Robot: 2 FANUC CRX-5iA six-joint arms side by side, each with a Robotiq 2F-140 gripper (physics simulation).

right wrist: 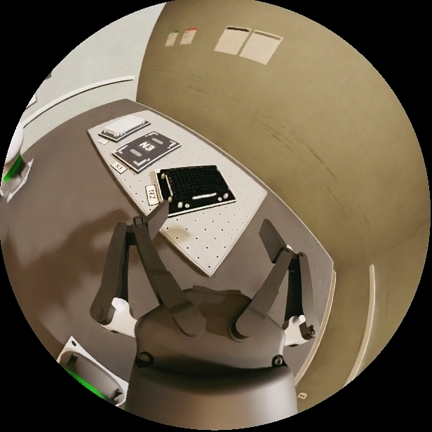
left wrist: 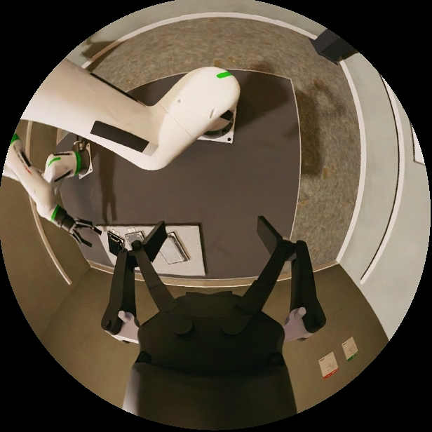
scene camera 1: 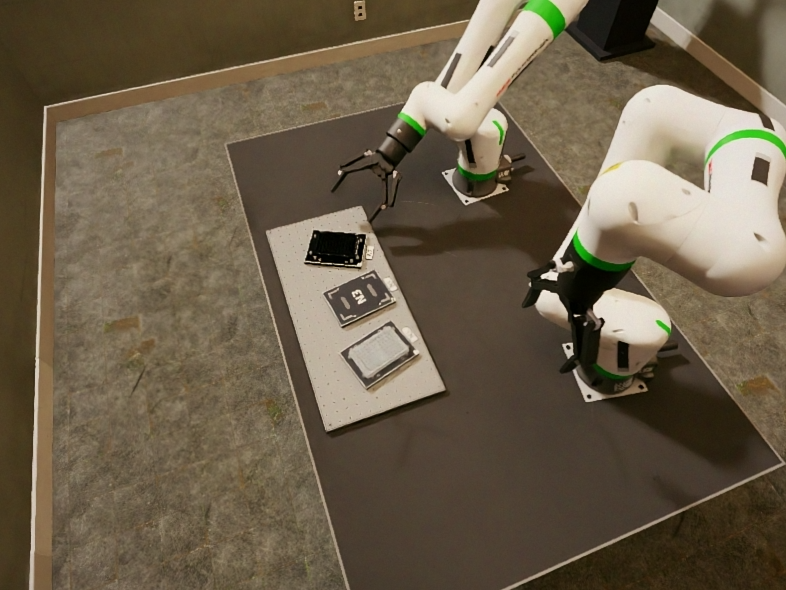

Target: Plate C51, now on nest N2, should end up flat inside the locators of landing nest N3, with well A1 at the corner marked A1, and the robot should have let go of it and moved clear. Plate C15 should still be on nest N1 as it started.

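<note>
Plate C51 (scene camera 1: pixel 336 244) (right wrist: pixel 195 182) is black and lies on nest N2 (scene camera 1: pixel 317 261) at the board's upper end in scene camera 1. Landing nest N3 (scene camera 1: pixel 359 298) (right wrist: pixel 146 150) is bare, with white corner marks. Plate C15 (scene camera 1: pixel 380 350) (left wrist: pixel 174 248) (right wrist: pixel 126 124), whitish and clear, lies on nest N1 (scene camera 1: pixel 366 379). My right gripper (scene camera 1: pixel 353 204) (right wrist: pixel 215 217) is open and empty, raised near the board's upper end, apart from C51. My left gripper (scene camera 1: pixel 547 333) (left wrist: pixel 210 226) is open and empty, high up near its own base. The A1 marks are too small to read.
The light perforated board (scene camera 1: pixel 304 342) (right wrist: pixel 197 240) carries the three nests and lies on the dark mat (scene camera 1: pixel 444 482). Small label tags stand beside the nests. Both arm bases stand on white plates at the right of the board in scene camera 1.
</note>
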